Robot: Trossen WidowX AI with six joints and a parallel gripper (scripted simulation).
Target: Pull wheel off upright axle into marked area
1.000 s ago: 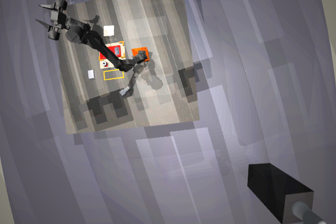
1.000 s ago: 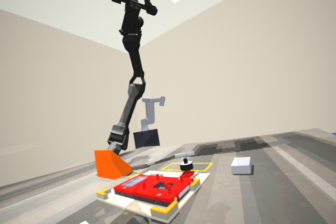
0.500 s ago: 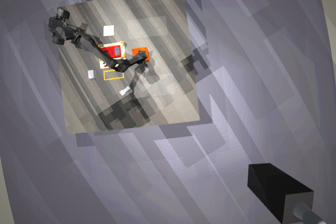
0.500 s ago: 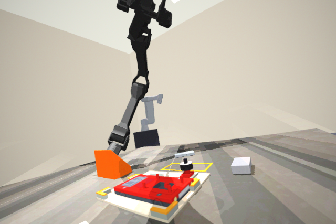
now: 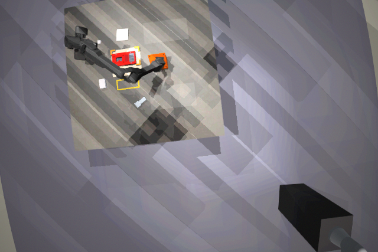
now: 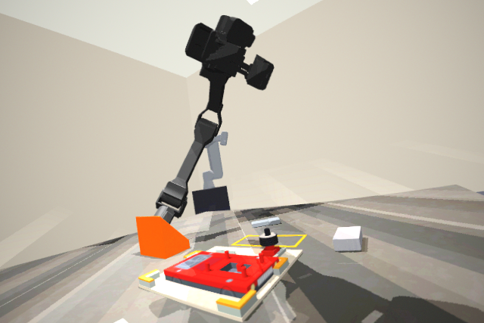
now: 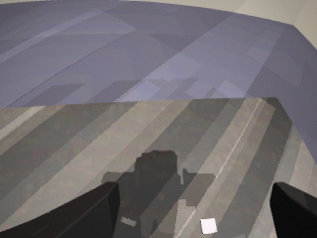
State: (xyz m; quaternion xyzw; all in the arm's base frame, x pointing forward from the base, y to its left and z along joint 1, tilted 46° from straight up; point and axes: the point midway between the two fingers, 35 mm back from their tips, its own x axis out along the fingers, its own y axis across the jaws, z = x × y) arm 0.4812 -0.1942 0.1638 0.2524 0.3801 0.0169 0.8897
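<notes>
My gripper tip is now 330 mm above the black wheel, 120 mm past it and 100 mm to the right of it. Round my gripper tip: white square: 360 mm below, 230 mm to the right, 130 mm behind; upright axle: 330 mm below, 110 mm behind, 100 mm to the left.
</notes>
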